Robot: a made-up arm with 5 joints.
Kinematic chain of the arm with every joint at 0, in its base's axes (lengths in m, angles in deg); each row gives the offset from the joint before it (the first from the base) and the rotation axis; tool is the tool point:
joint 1: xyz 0 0 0.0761 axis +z
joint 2: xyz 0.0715 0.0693 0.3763 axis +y
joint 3: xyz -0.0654 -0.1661 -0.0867 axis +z
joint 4: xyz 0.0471 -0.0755 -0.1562 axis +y
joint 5: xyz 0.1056 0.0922 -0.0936 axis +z
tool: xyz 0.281 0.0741 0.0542
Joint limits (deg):
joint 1: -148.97..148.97
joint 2: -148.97..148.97
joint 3: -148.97..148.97
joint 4: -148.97..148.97
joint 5: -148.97..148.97
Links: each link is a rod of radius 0.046 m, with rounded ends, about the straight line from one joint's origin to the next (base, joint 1, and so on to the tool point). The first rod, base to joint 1, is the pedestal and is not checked.
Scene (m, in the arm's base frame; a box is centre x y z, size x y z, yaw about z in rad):
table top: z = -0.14
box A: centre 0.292 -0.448 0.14 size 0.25 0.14 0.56 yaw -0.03
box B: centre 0.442 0.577 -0.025 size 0.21 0.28 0.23 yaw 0
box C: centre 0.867 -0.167 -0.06 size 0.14 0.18 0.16 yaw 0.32
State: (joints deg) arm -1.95 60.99 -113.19 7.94 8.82
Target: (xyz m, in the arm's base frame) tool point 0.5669 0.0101 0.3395
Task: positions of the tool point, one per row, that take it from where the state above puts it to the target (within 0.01 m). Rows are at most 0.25 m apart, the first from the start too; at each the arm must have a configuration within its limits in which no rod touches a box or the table.
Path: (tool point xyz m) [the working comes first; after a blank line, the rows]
Joints at the target: 43.66 -26.78 -67.53 -4.33 21.52
Straight joint move there: touches box A.

1: -0.1282 -0.5103 0.1997
2: 0.0166 -0.3992 0.0646
3: 0.0935 -0.2244 -0.0034
4: 0.0826 -0.0493 -0.0025
5: 0.0045 0.0672 0.0531
6: -0.0920 0.0956 0.1398
7: 0.0240 0.1449 0.0710
8: 0.1747 0.1697 0.0532
9: 0.3284 0.1523 0.0902
10: 0.4504 0.0861 0.1696
11: 0.5222 0.0607 0.2542
12: 0.5669 0.0101 0.3395

